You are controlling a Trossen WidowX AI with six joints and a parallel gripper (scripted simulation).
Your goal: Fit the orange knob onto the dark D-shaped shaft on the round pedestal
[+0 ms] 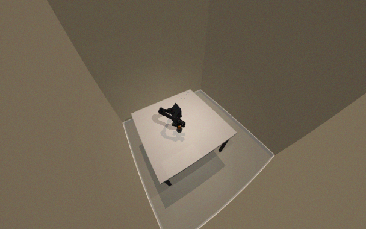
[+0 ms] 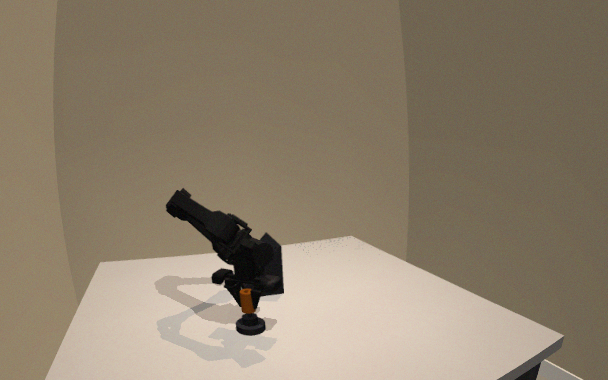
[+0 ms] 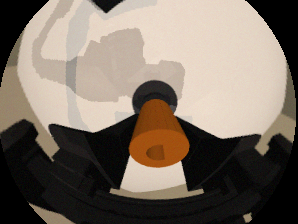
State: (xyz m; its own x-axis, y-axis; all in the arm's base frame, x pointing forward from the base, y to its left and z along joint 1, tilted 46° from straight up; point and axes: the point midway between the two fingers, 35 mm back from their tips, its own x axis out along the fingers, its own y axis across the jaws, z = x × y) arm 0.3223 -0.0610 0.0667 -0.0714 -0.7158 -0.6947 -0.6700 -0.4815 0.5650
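Right now the orange knob is 20 mm above my gripper tip. From my gripper tip the other things lie so: dark round pedestal 40 mm below.
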